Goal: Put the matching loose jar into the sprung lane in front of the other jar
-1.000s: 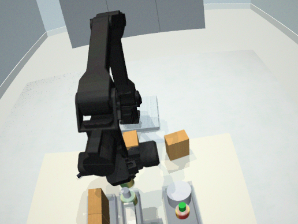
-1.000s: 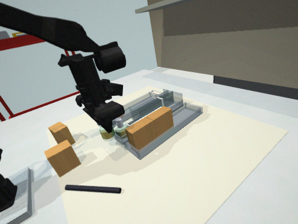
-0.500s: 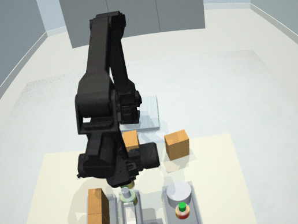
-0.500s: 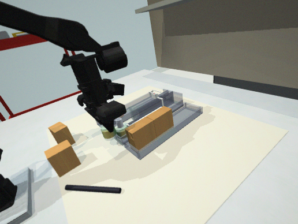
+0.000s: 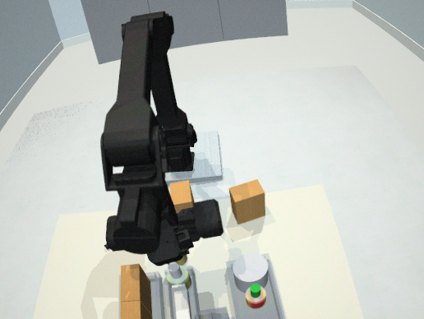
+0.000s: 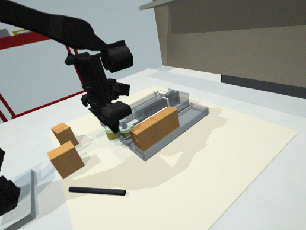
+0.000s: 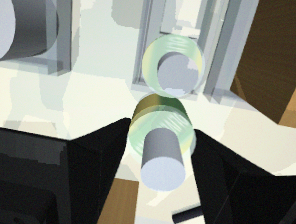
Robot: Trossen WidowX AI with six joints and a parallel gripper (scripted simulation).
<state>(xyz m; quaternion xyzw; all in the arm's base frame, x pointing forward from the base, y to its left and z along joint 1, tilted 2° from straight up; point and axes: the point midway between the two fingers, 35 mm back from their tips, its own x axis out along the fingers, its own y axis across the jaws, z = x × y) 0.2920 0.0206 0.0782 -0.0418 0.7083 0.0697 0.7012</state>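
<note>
The grey cylinder is 30 mm ahead of my gripper tip, 130 mm to the left of it and 30 mm below it. From my gripper tip the other things lie so: white pusher plate: 140 mm ahead, 50 mm to the left, 10 mm below; black rod: 100 mm behind, 120 mm to the right, 50 mm below; sprung lane: 180 mm ahead, 50 mm to the left, 40 mm below.
</note>
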